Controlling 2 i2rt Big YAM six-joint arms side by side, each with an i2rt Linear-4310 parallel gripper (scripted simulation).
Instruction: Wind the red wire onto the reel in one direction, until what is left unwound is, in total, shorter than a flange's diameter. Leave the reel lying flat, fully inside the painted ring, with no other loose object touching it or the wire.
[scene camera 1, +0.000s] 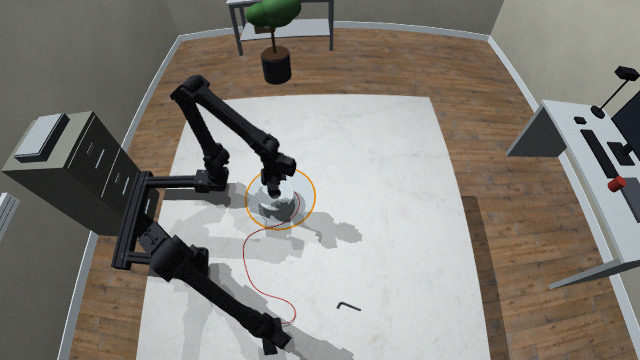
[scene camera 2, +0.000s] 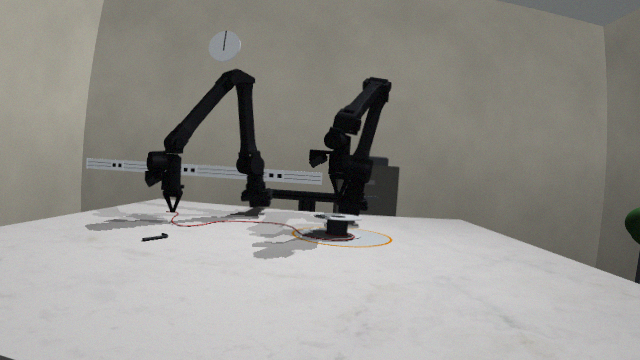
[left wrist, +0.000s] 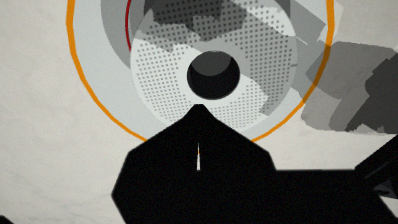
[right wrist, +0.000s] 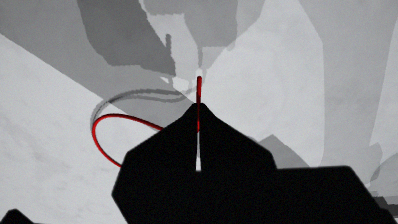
A reel shows in scene camera 1 (287, 193), in scene camera 2 and in the left wrist view; in the right wrist view it is out of frame. One and the same spot on the reel: (scene camera 2: 339, 227) is (left wrist: 188, 67).
